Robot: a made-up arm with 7 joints.
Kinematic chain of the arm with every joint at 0, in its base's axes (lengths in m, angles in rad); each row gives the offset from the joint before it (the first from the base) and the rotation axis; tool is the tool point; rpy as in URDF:
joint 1: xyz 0 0 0.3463 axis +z
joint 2: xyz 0 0 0 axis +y
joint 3: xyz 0 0 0.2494 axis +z
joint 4: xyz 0.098 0 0 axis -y
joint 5: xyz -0.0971 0 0.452 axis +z
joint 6: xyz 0 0 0 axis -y
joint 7: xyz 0.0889 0 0 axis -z
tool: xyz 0 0 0 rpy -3.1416 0 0
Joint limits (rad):
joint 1: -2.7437..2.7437
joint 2: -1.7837..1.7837
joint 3: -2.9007..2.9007
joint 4: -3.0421..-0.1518
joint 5: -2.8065..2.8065
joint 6: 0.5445..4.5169
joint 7: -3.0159..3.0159
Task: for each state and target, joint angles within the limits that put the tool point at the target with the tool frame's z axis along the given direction. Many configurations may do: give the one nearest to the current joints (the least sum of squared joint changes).
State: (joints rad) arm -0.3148 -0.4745 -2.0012 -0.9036 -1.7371 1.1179 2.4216
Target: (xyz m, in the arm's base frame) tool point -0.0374 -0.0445 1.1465 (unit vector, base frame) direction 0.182 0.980 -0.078
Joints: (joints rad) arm -0.6706 0.0624 -2.1128 -0.1536 -2.0983 1.3849 2.4216
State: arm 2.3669 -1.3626 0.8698 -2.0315 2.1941 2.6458 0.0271
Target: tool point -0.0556 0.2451 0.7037 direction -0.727 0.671 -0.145
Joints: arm 1.5962 -1.4135 0.2850 -2.7581 1.4136 2.3666 0.0271
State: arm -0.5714 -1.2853 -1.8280 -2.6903 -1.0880 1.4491 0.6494
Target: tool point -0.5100 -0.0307 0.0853 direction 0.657 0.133 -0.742
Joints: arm -1.2814 -1.0555 -2.0996 -2.2819 -1.0573 1.6424 0.6494
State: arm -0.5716 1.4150 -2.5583 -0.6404 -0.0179 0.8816 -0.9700
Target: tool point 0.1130 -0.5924 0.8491 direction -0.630 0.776 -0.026
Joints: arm -0.9026 1.3498 -2.4887 -0.8628 -0.1249 1.0301 -0.9700
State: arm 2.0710 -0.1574 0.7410 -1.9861 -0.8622 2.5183 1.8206
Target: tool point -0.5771 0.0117 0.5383 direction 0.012 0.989 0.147
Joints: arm 1.8872 -0.6098 1.0694 -2.1433 -1.2700 1.9114 1.8206
